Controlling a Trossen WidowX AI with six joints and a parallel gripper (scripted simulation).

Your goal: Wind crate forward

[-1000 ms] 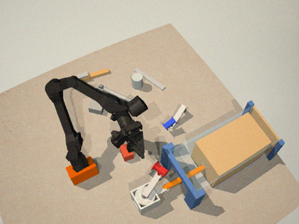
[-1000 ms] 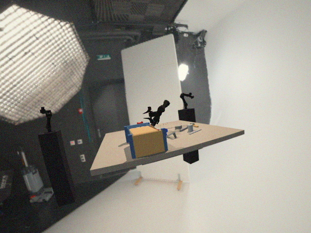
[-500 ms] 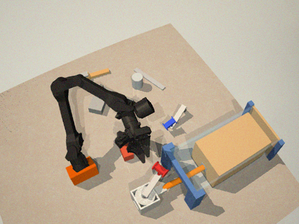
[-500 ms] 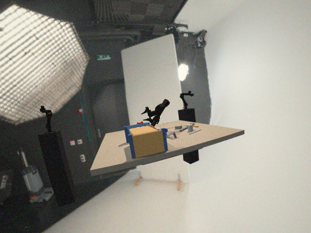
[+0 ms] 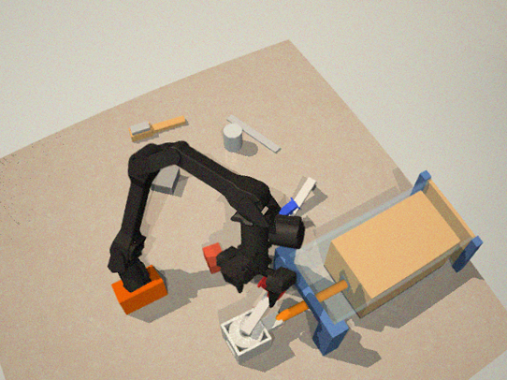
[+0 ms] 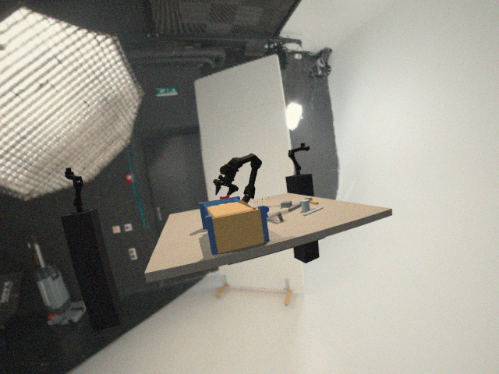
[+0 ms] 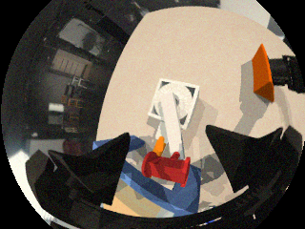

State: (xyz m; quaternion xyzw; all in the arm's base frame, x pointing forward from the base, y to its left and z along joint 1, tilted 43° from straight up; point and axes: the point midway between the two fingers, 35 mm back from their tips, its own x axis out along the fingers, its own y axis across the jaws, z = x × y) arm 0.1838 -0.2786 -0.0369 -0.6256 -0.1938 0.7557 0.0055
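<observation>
Now: gripper tip 6 cm above the red-knobbed winch handle, 1 cm to the left of it and 1 cm short of it. The rest, counted from my gripper tip: hand winch 14 cm below, 7 cm behind, 3 cm to the right; then blue steel frame 11 cm ahead, 6 cm below, 5 cm to the right; then red knob 5 cm ahead, 3 cm below, 1 cm to the left.
</observation>
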